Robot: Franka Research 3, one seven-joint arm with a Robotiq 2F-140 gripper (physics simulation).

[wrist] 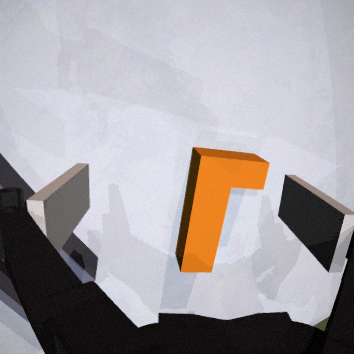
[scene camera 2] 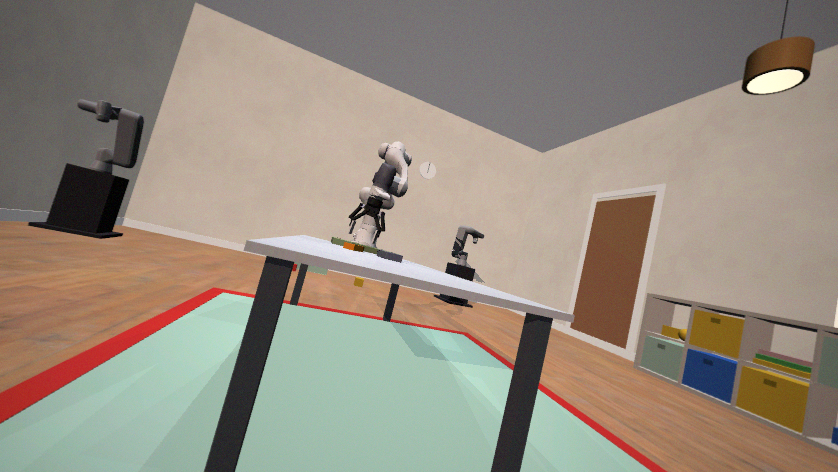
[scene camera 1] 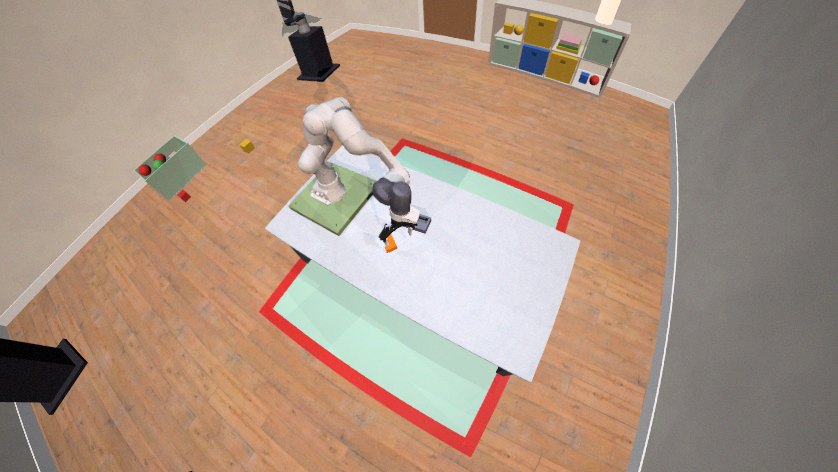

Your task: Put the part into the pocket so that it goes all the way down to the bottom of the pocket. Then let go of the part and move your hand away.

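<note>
The orange L-shaped part (scene camera 1: 391, 246) (scene camera 2: 350, 246) (wrist: 201, 215) lies flat on the white table (scene camera 1: 480, 275) (scene camera 2: 433, 279). My gripper (scene camera 1: 397, 234) (scene camera 2: 367, 231) (wrist: 187, 190) is open and empty, above the part and pointing down. In the wrist view the part shows between the two wide-spread fingers, nearer the right one, and neither finger touches it. The grey block with the pocket (scene camera 1: 423, 223) (scene camera 2: 389, 256) stands on the table beside the part; in the wrist view it is mostly hidden behind the left finger. The inside of the pocket is largely hidden.
The green base plate (scene camera 1: 304, 209) (scene camera 2: 340, 240) under the arm's foot lies behind the part, and a corner of it shows in the wrist view (wrist: 323, 325). A shelf unit (scene camera 1: 616, 58) and a black pedestal (scene camera 1: 310, 52) stand away from the table.
</note>
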